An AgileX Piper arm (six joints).
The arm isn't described. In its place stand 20 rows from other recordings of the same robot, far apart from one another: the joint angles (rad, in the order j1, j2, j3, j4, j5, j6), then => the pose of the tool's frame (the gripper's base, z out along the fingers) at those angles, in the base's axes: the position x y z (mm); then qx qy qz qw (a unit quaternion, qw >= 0).
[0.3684, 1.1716, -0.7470, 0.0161, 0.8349, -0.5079] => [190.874 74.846 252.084 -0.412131 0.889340 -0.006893 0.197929]
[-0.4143, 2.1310, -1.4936, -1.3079, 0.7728, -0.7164] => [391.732 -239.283 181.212 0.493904 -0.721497 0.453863 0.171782]
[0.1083, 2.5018, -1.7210, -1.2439, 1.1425, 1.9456] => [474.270 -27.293 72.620 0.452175 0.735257 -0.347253 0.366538]
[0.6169, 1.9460, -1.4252, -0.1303, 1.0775, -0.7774] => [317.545 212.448 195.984 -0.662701 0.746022 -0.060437 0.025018]
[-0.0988, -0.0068, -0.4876, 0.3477, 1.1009, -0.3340] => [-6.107 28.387 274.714 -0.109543 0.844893 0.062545 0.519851]
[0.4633, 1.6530, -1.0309, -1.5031, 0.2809, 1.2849] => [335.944 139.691 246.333 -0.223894 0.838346 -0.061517 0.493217]
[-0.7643, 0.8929, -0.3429, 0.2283, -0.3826, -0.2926] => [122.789 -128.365 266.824 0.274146 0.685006 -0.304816 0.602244]
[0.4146, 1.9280, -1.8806, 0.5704, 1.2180, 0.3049] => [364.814 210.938 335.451 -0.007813 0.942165 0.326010 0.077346]
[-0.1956, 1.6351, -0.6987, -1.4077, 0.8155, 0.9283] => [254.070 -116.986 174.670 0.012058 0.892313 -0.432801 0.127730]
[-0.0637, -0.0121, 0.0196, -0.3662, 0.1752, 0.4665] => [55.382 -9.224 192.447 0.083206 0.731431 -0.008869 0.676761]
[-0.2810, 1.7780, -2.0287, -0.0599, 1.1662, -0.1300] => [370.095 -112.035 428.379 0.069263 0.928878 -0.103294 0.348881]
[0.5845, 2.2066, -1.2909, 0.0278, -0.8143, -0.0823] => [397.529 260.807 156.058 -0.219895 0.677377 0.173942 0.680111]
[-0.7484, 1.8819, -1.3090, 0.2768, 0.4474, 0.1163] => [307.832 -271.175 210.620 0.484337 0.812324 -0.005573 0.324834]
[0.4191, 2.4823, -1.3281, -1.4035, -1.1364, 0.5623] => [348.430 244.331 29.577 -0.574690 0.563522 0.440268 0.397918]
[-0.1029, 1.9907, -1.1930, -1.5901, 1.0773, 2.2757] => [378.206 -119.609 191.307 0.495571 0.634386 -0.341107 0.485397]
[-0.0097, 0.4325, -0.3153, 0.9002, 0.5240, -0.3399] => [89.332 34.807 260.235 0.090780 0.812493 0.291592 0.496577]
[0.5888, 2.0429, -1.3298, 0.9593, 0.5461, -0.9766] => [332.809 268.789 160.325 -0.372823 0.855648 0.273305 0.232753]
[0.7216, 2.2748, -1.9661, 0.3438, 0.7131, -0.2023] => [374.517 356.266 209.829 -0.338421 0.876914 0.220947 0.260146]
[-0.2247, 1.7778, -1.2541, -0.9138, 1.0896, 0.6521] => [326.685 -140.188 242.897 0.203933 0.895299 -0.382285 0.103484]
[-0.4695, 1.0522, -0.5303, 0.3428, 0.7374, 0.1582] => [158.305 -57.252 221.117 0.394281 0.887460 0.105500 0.214073]
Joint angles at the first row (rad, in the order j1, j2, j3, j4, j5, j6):
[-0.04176 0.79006 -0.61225 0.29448 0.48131 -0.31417]
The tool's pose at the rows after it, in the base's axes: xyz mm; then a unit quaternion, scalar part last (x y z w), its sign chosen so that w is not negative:
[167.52 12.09 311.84 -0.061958 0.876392 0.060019 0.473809]
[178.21 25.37 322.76 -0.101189 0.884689 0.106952 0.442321]
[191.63 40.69 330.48 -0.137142 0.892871 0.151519 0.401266]
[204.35 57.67 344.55 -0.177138 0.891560 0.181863 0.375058]
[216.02 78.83 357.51 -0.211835 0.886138 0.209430 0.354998]
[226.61 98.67 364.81 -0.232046 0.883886 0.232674 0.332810]
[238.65 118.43 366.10 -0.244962 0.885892 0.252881 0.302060]
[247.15 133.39 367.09 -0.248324 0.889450 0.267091 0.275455]
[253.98 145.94 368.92 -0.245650 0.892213 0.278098 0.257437]
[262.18 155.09 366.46 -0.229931 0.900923 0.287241 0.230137]
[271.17 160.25 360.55 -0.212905 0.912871 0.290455 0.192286]
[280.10 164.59 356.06 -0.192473 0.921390 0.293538 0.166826]
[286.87 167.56 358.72 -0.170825 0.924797 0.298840 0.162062]
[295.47 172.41 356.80 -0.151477 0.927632 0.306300 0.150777]
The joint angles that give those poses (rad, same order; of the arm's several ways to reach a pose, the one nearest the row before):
[-0.03050 0.84295 -0.67542 0.37754 0.53813 -0.39778]
[0.00003 0.91066 -0.76111 0.47856 0.65011 -0.47964]
[0.04645 0.99543 -0.84879 0.53414 0.75501 -0.50661]
[0.10717 1.07237 -0.95506 0.55230 0.83776 -0.50894]
[0.18584 1.14659 -1.05676 0.55983 0.89024 -0.48697]
[0.25248 1.21696 -1.13983 0.56407 0.92771 -0.45086]
[0.30880 1.29624 -1.21533 0.56848 0.96595 -0.41090]
[0.34736 1.35662 -1.27802 0.56850 1.00245 -0.36512]
[0.37831 1.40445 -1.33281 0.56743 1.02539 -0.31760]
[0.39419 1.45462 -1.37878 0.56627 1.05639 -0.25527]
[0.39539 1.50754 -1.42115 0.56220 1.10960 -0.19802]
[0.39539 1.55252 -1.45842 0.56126 1.13974 -0.14440]
[0.39539 1.57839 -1.49757 0.56127 1.14648 -0.09219]
[0.39637 1.61559 -1.53322 0.57125 1.15299 -0.05035]

